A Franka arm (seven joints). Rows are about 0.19 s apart.
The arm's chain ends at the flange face. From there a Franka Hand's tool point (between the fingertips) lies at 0.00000 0.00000 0.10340 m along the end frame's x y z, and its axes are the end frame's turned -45 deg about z.
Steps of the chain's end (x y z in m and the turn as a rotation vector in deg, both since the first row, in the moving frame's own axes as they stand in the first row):
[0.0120, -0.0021, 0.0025, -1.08, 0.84, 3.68]
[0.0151, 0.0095, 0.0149, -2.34, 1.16, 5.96]
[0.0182, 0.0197, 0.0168, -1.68, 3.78, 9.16]
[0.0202, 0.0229, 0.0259, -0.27, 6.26, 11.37]
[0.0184, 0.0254, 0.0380, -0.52, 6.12, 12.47]
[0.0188, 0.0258, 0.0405, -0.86, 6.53, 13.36]
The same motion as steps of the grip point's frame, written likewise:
[0.0096, 0.0094, 0.0025, -1.36, -0.17, 3.68]
[0.0022, 0.0218, 0.0148, -2.47, -0.83, 5.96]
[0.0010, 0.0339, 0.0165, -3.86, 1.48, 9.16]
[0.0048, 0.0395, 0.0253, -4.62, 4.24, 11.37]
[0.0012, 0.0401, 0.0374, -4.70, 3.96, 12.47]
[0.0011, 0.0417, 0.0398, -5.23, 4.01, 13.36]

